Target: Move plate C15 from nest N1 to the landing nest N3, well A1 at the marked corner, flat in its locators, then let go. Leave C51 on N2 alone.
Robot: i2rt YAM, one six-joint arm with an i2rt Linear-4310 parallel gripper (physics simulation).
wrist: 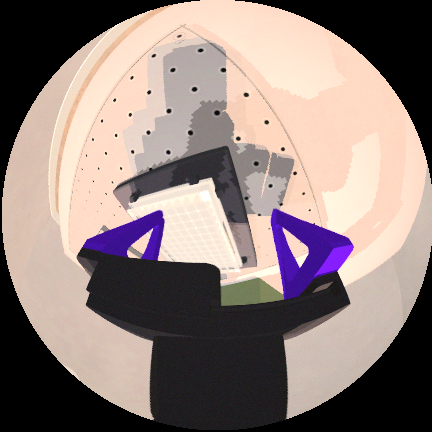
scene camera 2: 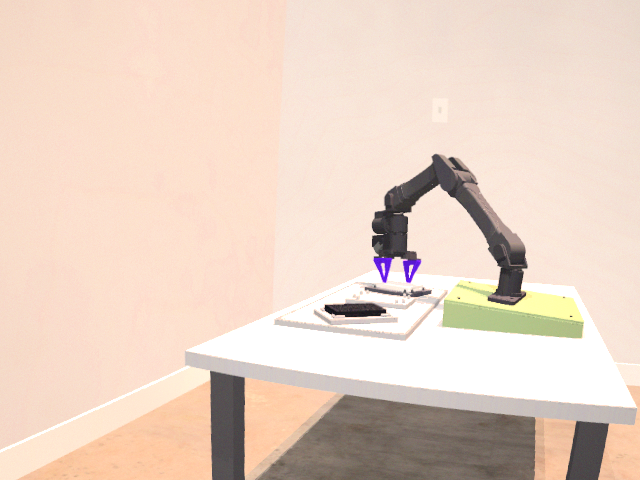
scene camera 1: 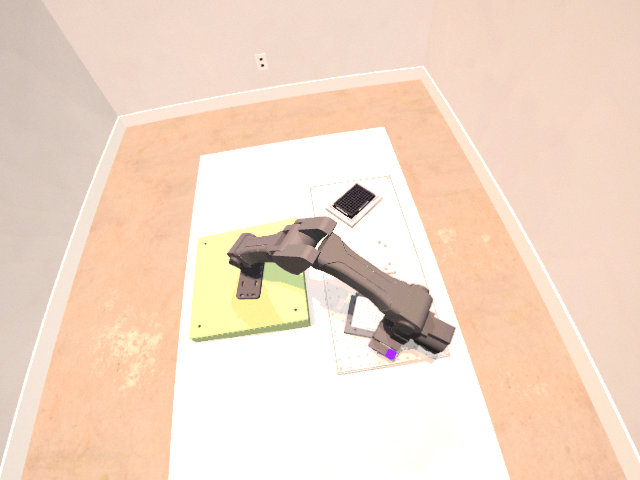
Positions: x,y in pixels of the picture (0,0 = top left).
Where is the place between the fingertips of my gripper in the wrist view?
217,214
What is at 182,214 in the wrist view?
A gridded plate.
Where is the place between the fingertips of my gripper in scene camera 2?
396,283
